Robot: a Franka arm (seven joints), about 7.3 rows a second.
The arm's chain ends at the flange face. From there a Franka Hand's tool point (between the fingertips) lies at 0.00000 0.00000 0.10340 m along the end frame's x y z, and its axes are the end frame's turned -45 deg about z.
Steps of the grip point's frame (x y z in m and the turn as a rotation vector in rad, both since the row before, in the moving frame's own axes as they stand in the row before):
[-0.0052, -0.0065, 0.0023, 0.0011, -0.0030, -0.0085]
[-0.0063, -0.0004, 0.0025, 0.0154, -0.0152, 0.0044]
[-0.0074, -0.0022, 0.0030, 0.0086, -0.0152, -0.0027]
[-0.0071, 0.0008, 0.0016, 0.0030, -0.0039, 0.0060]
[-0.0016, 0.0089, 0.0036, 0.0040, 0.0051, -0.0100]
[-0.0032, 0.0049, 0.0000, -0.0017, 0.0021, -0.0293]
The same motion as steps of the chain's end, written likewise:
[-0.0080, -0.0011, 0.0023, -0.0013, -0.0029, -0.0085]
[-0.0025, 0.0042, 0.0025, 0.0001, -0.0216, 0.0044]
[-0.0050, 0.0032, 0.0030, -0.0047, -0.0168, -0.0027]
[-0.0040, 0.0055, 0.0016, -0.0006, -0.0049, 0.0060]
[0.0051, 0.0081, 0.0036, 0.0064, 0.0008, -0.0100]
[0.0009, 0.0058, 0.0000, 0.0003, 0.0027, -0.0293]

